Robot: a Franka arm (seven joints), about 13 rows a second.
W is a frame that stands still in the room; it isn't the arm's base.
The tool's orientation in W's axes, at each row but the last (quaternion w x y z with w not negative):
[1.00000, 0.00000, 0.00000, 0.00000]
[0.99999, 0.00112, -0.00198, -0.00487]
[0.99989, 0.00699, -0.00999, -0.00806]
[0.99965, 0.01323, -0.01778, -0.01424]
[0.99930, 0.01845, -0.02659, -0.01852]
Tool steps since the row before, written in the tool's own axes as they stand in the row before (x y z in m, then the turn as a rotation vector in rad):
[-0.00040, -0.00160, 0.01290, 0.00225, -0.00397, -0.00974]
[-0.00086, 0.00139, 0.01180, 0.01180, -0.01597, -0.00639]
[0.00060, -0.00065, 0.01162, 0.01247, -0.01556, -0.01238]
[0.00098, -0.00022, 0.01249, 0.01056, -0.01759, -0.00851]
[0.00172, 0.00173, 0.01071, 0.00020, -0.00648, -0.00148]
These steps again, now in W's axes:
[-0.00040, -0.00160, 0.01290, 0.00225, -0.00397, -0.00974]
[-0.00089, 0.00137, 0.01180, 0.01167, -0.01607, -0.00638]
[0.00036, -0.00082, 0.01162, 0.01247, -0.01559, -0.01235]
[0.00052, -0.00057, 0.01251, 0.01036, -0.01766, -0.00860]
[0.00120, 0.00128, 0.01084, 0.00005, -0.00643, -0.00171]

